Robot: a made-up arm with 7 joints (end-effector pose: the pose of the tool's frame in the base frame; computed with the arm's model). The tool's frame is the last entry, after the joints.
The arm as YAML. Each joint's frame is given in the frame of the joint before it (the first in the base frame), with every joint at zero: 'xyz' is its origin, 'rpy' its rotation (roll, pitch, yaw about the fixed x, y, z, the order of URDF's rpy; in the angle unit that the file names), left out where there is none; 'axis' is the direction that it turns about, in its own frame. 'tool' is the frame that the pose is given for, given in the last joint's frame.
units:
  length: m
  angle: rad
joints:
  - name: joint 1
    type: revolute
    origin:
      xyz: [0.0, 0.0, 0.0]
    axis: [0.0, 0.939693, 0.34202]
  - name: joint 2
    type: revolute
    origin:
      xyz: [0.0, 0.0, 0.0]
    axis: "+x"
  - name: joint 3
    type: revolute
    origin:
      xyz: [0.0, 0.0, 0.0]
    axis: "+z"
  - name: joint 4
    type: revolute
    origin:
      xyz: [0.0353, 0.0, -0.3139]
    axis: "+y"
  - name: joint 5
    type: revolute
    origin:
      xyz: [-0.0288, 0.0, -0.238]
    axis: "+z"
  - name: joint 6
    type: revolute
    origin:
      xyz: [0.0, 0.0, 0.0]
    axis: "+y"
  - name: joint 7
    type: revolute
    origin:
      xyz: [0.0, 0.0, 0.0]
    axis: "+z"
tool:
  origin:
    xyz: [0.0, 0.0, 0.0]
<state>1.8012 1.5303 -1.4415 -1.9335 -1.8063 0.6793 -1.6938</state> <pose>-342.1 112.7 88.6 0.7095 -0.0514 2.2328</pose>
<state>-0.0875 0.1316 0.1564 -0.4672 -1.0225 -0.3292 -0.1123</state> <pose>161.3 84.7 -520.9 0.6559 -0.3884 -1.2603</pose>
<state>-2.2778 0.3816 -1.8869 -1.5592 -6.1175 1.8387 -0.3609</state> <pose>324.0 -289.6 70.4 2.4777 0.6170 -0.7631</pose>
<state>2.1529 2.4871 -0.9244 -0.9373 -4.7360 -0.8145 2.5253</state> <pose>26.8 521.3 9.8 0.5433 -0.5917 1.2463</pose>
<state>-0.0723 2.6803 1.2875 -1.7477 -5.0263 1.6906 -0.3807</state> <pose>47.8 -104.0 390.6 1.7774 0.0603 -1.1228</pose>
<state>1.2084 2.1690 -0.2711 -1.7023 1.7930 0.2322 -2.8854</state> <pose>99.0 384.6 -121.7 -0.3235 -0.0857 -2.8697</pose>
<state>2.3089 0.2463 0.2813 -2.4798 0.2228 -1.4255 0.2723</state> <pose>-242.2 54.5 -28.0 1.8268 -1.2468 -1.7411</pose>
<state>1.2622 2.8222 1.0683 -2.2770 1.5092 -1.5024 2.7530</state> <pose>291.6 -37.5 -41.1 -2.7139 0.7076 -1.0173</pose>
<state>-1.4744 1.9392 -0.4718 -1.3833 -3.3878 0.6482 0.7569</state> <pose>134.5 289.1 342.6 -2.1001 -0.2495 0.9218</pose>
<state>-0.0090 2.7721 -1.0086 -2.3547 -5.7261 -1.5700 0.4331</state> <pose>119.5 236.5 87.5 0.0110 -1.2919 -1.4491</pose>
